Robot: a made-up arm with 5 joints. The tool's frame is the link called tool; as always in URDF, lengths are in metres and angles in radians. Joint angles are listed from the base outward.
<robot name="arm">
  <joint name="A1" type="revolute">
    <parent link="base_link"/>
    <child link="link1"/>
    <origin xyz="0 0 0.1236" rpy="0 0 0"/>
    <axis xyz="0 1 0"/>
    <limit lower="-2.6" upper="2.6"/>
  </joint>
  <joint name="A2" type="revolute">
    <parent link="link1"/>
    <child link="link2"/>
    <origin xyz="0.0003 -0.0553 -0.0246" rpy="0 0 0"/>
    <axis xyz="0 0 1"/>
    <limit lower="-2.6" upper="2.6"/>
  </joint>
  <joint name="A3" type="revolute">
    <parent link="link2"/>
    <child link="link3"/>
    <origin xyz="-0.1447 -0.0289 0.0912" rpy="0 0 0"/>
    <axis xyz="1 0 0"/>
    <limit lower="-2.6" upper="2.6"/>
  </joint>
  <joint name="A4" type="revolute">
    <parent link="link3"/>
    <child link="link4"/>
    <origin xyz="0.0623 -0.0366 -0.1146" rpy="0 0 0"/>
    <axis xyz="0 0 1"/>
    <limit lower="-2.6" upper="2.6"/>
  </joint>
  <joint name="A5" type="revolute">
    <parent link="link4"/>
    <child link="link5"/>
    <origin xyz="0.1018 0.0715 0.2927" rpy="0 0 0"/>
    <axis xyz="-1 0 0"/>
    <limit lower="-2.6" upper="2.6"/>
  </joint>
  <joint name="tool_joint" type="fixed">
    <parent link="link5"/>
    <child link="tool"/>
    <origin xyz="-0.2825 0.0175 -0.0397" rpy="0 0 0"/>
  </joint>
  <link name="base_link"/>
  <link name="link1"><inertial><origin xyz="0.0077 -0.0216 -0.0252"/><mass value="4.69"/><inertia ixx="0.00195" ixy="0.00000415" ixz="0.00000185" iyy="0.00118" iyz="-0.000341" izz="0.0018"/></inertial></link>
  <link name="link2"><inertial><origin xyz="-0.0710 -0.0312 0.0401"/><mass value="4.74"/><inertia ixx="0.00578" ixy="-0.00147" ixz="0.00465" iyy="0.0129" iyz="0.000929" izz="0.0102"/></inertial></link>
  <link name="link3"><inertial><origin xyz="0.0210 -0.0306 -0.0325"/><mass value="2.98"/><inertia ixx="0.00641" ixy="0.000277" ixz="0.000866" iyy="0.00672" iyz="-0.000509" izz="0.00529"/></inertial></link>
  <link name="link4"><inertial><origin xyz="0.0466 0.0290 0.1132"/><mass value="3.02"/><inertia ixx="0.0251" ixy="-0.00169" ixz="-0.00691" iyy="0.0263" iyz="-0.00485" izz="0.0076"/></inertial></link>
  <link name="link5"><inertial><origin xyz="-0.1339 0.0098 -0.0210"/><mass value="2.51"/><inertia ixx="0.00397" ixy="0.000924" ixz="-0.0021" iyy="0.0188" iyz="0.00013" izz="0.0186"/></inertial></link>
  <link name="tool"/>
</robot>
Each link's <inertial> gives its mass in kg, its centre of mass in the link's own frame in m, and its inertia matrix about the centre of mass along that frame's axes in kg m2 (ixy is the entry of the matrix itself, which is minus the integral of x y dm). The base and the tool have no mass. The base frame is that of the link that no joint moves.
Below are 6 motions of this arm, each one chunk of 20 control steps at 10 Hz.
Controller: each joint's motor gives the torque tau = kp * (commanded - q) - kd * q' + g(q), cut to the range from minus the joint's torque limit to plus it. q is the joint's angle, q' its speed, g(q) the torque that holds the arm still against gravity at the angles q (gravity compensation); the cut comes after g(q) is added. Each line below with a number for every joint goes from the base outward.
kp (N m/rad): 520 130 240 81 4.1
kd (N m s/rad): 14 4.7 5.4 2.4 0.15
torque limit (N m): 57 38 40 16 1.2
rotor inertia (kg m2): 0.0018 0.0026 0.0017 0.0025 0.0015
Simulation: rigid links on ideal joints. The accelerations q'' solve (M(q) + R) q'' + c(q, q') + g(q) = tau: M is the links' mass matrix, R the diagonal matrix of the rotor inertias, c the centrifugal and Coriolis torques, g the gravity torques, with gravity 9.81 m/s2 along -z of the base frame. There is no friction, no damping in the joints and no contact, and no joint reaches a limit. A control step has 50 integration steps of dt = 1/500 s. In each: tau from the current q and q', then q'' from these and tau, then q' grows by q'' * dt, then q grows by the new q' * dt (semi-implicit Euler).
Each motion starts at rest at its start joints. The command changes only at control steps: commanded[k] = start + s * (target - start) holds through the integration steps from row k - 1 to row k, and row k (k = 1, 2, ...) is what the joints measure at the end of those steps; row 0 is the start. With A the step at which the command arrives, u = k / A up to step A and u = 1 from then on. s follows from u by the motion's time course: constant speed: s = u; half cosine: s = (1 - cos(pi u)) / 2; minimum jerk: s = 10 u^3 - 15 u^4 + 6 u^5; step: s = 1 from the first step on.
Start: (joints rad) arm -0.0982 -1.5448 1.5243 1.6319 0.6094
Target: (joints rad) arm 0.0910 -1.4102 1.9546 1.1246 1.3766
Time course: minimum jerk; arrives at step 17
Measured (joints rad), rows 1 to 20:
1: -0.0979 -1.5446 1.5251 1.6309 0.6108
2: -0.0957 -1.5431 1.5302 1.6250 0.6197
3: -0.0906 -1.5394 1.5423 1.6107 0.6413
4: -0.0819 -1.5331 1.5627 1.5866 0.6778
5: -0.0694 -1.5240 1.5916 1.5526 0.7293
6: -0.0536 -1.5125 1.6280 1.5097 0.7941
7: -0.0351 -1.4991 1.6703 1.4597 0.8695
8: -0.0150 -1.4844 1.7164 1.4052 0.9516
9: 0.0058 -1.4694 1.7638 1.3493 1.0359
10: 0.0261 -1.4548 1.8098 1.2950 1.1180
11: 0.0447 -1.4415 1.8520 1.2452 1.1934
12: 0.0608 -1.4302 1.8882 1.2025 1.2581
13: 0.0736 -1.4213 1.9169 1.1687 1.3094
14: 0.0827 -1.4151 1.9370 1.1450 1.3456
15: 0.0882 -1.4116 1.9489 1.1311 1.3669
16: 0.0905 -1.4102 1.9538 1.1254 1.3757
17: 0.0910 -1.4101 1.9546 1.1246 1.3768
18: 0.0910 -1.4102 1.9546 1.1246 1.3765
19: 0.0910 -1.4102 1.9546 1.1246 1.3766
20: 0.0910 -1.4102 1.9546 1.1246 1.3766

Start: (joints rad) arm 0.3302 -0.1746 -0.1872 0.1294 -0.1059
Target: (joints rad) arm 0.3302 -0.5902 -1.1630 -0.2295 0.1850
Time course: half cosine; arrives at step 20
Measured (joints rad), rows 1 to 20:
1: 0.3303 -0.1775 -0.1937 0.1269 -0.1034
2: 0.3305 -0.1861 -0.2126 0.1196 -0.0987
3: 0.3307 -0.1996 -0.2428 0.1082 -0.0917
4: 0.3309 -0.2174 -0.2837 0.0930 -0.0809
5: 0.3311 -0.2392 -0.3342 0.0743 -0.0675
6: 0.3313 -0.2646 -0.3931 0.0525 -0.0517
7: 0.3315 -0.2928 -0.4589 0.0284 -0.0339
8: 0.3318 -0.3232 -0.5300 0.0023 -0.0143
9: 0.3320 -0.3551 -0.6047 -0.0250 0.0066
10: 0.3322 -0.3876 -0.6811 -0.0530 0.0284
11: 0.3323 -0.4200 -0.7574 -0.0808 0.0505
12: 0.3324 -0.4515 -0.8317 -0.1079 0.0725
13: 0.3324 -0.4814 -0.9021 -0.1336 0.0939
14: 0.3323 -0.5088 -0.9670 -0.1573 0.1140
15: 0.3321 -0.5331 -1.0247 -0.1784 0.1324
16: 0.3318 -0.5538 -1.0737 -0.1964 0.1486
17: 0.3315 -0.5702 -1.1129 -0.2108 0.1622
18: 0.3312 -0.5820 -1.1414 -0.2214 0.1727
19: 0.3308 -0.5889 -1.1583 -0.2277 0.1799
20: 0.3304 -0.5908 -1.1634 -0.2297 0.1836

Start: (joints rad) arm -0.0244 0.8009 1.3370 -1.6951 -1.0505
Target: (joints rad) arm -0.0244 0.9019 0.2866 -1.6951 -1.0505
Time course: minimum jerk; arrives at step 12
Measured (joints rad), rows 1 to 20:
1: -0.0247 0.8015 1.3309 -1.6944 -1.0508
2: -0.0261 0.8051 1.2954 -1.6909 -1.0523
3: -0.0280 0.8134 1.2190 -1.6861 -1.0541
4: -0.0299 0.8257 1.1026 -1.6817 -1.0563
5: -0.0314 0.8408 0.9554 -1.6784 -1.0579
6: -0.0323 0.8571 0.7926 -1.6769 -1.0577
7: -0.0323 0.8727 0.6318 -1.6772 -1.0557
8: -0.0314 0.8857 0.4906 -1.6793 -1.0528
9: -0.0298 0.8952 0.3829 -1.6831 -1.0503
10: -0.0277 0.9007 0.3163 -1.6877 -1.0491
11: -0.0257 0.9025 0.2890 -1.6922 -1.0494
12: -0.0245 0.9021 0.2865 -1.6950 -1.0503
13: -0.0244 0.9017 0.2867 -1.6953 -1.0506
14: -0.0244 0.9019 0.2866 -1.6950 -1.0505
15: -0.0244 0.9019 0.2866 -1.6951 -1.0505
16: -0.0244 0.9019 0.2866 -1.6951 -1.0505
17: -0.0244 0.9019 0.2866 -1.6951 -1.0505
18: -0.0244 0.9019 0.2866 -1.6951 -1.0505
19: -0.0244 0.9019 0.2866 -1.6951 -1.0505
20: -0.0244 0.9019 0.2866 -1.6951 -1.0505

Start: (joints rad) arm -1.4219 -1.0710 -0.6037 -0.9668 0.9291
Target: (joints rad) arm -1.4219 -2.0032 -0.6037 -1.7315 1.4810
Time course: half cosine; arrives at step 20
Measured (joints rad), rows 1 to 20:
1: -1.4219 -1.0773 -0.6035 -0.9720 0.9330
2: -1.4219 -1.0957 -0.6033 -0.9871 0.9431
3: -1.4218 -1.1252 -0.6031 -1.0111 0.9591
4: -1.4218 -1.1647 -0.6029 -1.0434 0.9817
5: -1.4218 -1.2133 -0.6027 -1.0832 1.0098
6: -1.4218 -1.2700 -0.6026 -1.1296 1.0427
7: -1.4217 -1.3332 -0.6025 -1.1813 1.0799
8: -1.4217 -1.4014 -0.6024 -1.2372 1.1201
9: -1.4217 -1.4730 -0.6023 -1.2959 1.1626
10: -1.4217 -1.5462 -0.6023 -1.3559 1.2062
11: -1.4216 -1.6191 -0.6023 -1.4158 1.2497
12: -1.4216 -1.6900 -0.6023 -1.4740 1.2921
13: -1.4216 -1.7572 -0.6024 -1.5291 1.3323
14: -1.4215 -1.8189 -0.6025 -1.5798 1.3693
15: -1.4215 -1.8737 -0.6027 -1.6248 1.4022
16: -1.4215 -1.9202 -0.6028 -1.6630 1.4301
17: -1.4216 -1.9573 -0.6030 -1.6935 1.4524
18: -1.4216 -1.9840 -0.6032 -1.7154 1.4687
19: -1.4217 -1.9997 -0.6034 -1.7284 1.4783
20: -1.4218 -2.0041 -0.6037 -1.7320 1.4813

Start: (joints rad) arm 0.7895 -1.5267 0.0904 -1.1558 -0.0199
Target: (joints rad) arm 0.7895 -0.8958 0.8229 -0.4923 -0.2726
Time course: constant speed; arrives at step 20
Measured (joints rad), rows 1 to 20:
1: 0.7869 -1.4920 0.1305 -1.1229 -0.0315
2: 0.7874 -1.4597 0.1662 -1.0886 -0.0408
3: 0.7874 -1.4287 0.2031 -1.0558 -0.0553
4: 0.7874 -1.3971 0.2397 -1.0225 -0.0678
5: 0.7874 -1.3656 0.2763 -0.9893 -0.0804
6: 0.7874 -1.3341 0.3130 -0.9561 -0.0933
7: 0.7873 -1.3026 0.3496 -0.9229 -0.1060
8: 0.7873 -1.2711 0.3863 -0.8896 -0.1188
9: 0.7873 -1.2396 0.4229 -0.8564 -0.1316
10: 0.7873 -1.2081 0.4596 -0.8232 -0.1444
11: 0.7873 -1.1765 0.4963 -0.7900 -0.1573
12: 0.7873 -1.1450 0.5329 -0.7568 -0.1701
13: 0.7873 -1.1135 0.5696 -0.7235 -0.1829
14: 0.7872 -1.0819 0.6063 -0.6903 -0.1958
15: 0.7872 -1.0504 0.6429 -0.6571 -0.2087
16: 0.7872 -1.0188 0.6796 -0.6239 -0.2215
17: 0.7872 -0.9873 0.7163 -0.5907 -0.2344
18: 0.7872 -0.9557 0.7530 -0.5575 -0.2473
19: 0.7872 -0.9241 0.7896 -0.5243 -0.2601
20: 0.7872 -0.8925 0.8263 -0.4911 -0.2730

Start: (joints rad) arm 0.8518 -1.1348 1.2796 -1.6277 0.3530
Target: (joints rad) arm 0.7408 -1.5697 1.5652 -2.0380 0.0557
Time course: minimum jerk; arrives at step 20
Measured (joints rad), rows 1 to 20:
1: 0.8516 -1.1353 1.2800 -1.6283 0.3526
2: 0.8506 -1.1388 1.2826 -1.6318 0.3500
3: 0.8484 -1.1472 1.2885 -1.6400 0.3441
4: 0.8446 -1.1616 1.2983 -1.6538 0.3342
5: 0.8392 -1.1822 1.3122 -1.6736 0.3199
6: 0.8323 -1.2090 1.3301 -1.6990 0.3014
7: 0.8240 -1.2411 1.3515 -1.7295 0.2793
8: 0.8146 -1.2775 1.3756 -1.7640 0.2542
9: 0.8046 -1.3169 1.4016 -1.8013 0.2271
10: 0.7942 -1.3577 1.4284 -1.8398 0.1991
11: 0.7839 -1.3983 1.4550 -1.8780 0.1714
12: 0.7740 -1.4371 1.4803 -1.9144 0.1450
13: 0.7651 -1.4725 1.5033 -1.9476 0.1209
14: 0.7573 -1.5033 1.5232 -1.9764 0.1001
15: 0.7510 -1.5285 1.5394 -1.9999 0.0832
16: 0.7463 -1.5475 1.5515 -2.0176 0.0705
17: 0.7431 -1.5603 1.5595 -2.0293 0.0620
18: 0.7414 -1.5673 1.5638 -2.0357 0.0573
19: 0.7408 -1.5698 1.5653 -2.0380 0.0557
20: 0.7408 -1.5698 1.5652 -2.0380 0.0557

